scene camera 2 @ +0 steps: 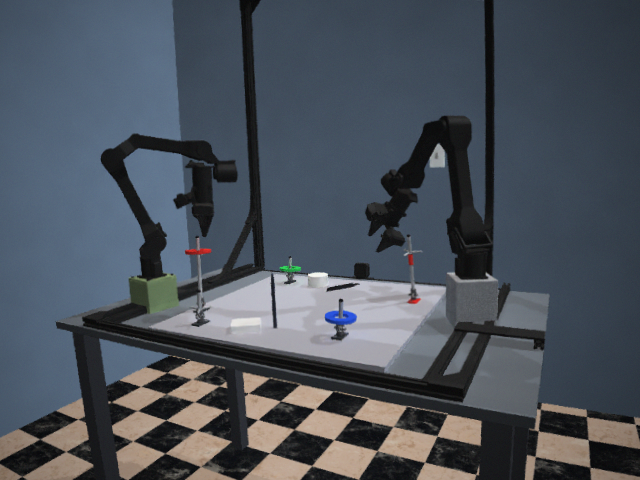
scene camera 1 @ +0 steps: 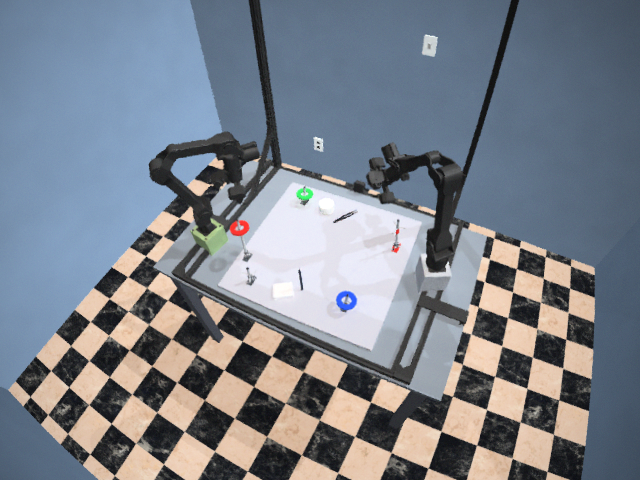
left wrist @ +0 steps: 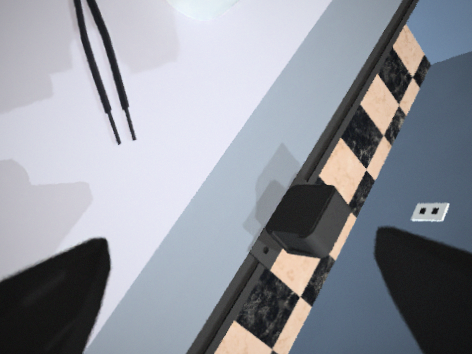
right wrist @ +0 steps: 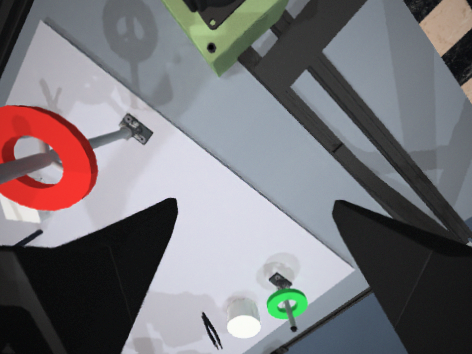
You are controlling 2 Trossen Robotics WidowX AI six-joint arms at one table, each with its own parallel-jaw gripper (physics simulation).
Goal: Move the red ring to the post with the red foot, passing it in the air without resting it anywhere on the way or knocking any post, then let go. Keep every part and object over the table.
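Pixels of known places: left gripper, fingertip midpoint: (scene camera 2: 373, 243) (scene camera 1: 370, 187) (left wrist: 244, 247); right gripper, fingertip midpoint: (scene camera 2: 204, 234) (right wrist: 255, 206); left arm's base, origin of the base link: (scene camera 2: 471, 276) (scene camera 1: 435, 264); right arm's base, origin of the base link: (scene camera 2: 152, 276) (scene camera 1: 206, 228).
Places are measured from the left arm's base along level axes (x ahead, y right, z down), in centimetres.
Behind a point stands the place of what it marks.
The red ring (scene camera 1: 245, 228) {x 68.1, y 13.2, z -6.6 cm} (scene camera 2: 190, 252) {x 71.7, y 10.8, z -6.4 cm} (right wrist: 77, 157) {x 71.7, y 16.7, z -6.2 cm} sits high around a tall grey post (scene camera 1: 244, 246) {x 70.5, y 12.9, z 3.6 cm} (scene camera 2: 199, 279) {x 70.6, y 13.0, z 1.6 cm} (right wrist: 112, 137) {x 70.9, y 13.8, z 2.7 cm} at the table's left. The post with the red foot (scene camera 1: 397, 239) {x 11.6, y 14.8, z 3.7 cm} (scene camera 2: 412, 281) {x 11.8, y 14.9, z 4.5 cm} stands upright at the right, with small side prongs near its top and no ring. My right gripper (scene camera 1: 236, 199) {x 72.4, y 28.3, z -8.7 cm} (scene camera 2: 205, 235) {x 72.4, y 28.3, z -8.7 cm} (right wrist: 255, 206) {x 72.4, y 28.3, z -8.7 cm} is open and empty, pointing down behind the red ring; the ring lies outside its fingers, left in the right wrist view. My left gripper (scene camera 1: 379, 188) {x 20.6, y 37.1, z -2.7 cm} (scene camera 2: 374, 242) {x 20.6, y 37.1, z -2.7 cm} (left wrist: 244, 247) {x 20.6, y 37.1, z -2.7 cm} is open and empty above the table's back, left of the red-footed post.
A green ring (scene camera 1: 298, 194) {x 50.8, y 42.2, z 5.4 cm} (right wrist: 272, 304) {x 48.2, y 40.2, z 5.3 cm} is on a post at the back, near a white cylinder (scene camera 1: 326, 207) {x 38.8, y 35.6, z 7.1 cm} and tweezers (scene camera 1: 345, 215) {x 30.7, y 33.5, z 10.2 cm}. A blue ring (scene camera 1: 339, 301) {x 34.8, y -10.5, z 5.4 cm} is on a front post. A short bare post (scene camera 1: 249, 276) {x 67.7, y 0.9, z 6.3 cm}, white block (scene camera 1: 282, 290) {x 55.3, y -3.8, z 8.6 cm} and upright black rod (scene camera 2: 273, 302) {x 48.2, y -2.8, z 4.1 cm} stand front left.
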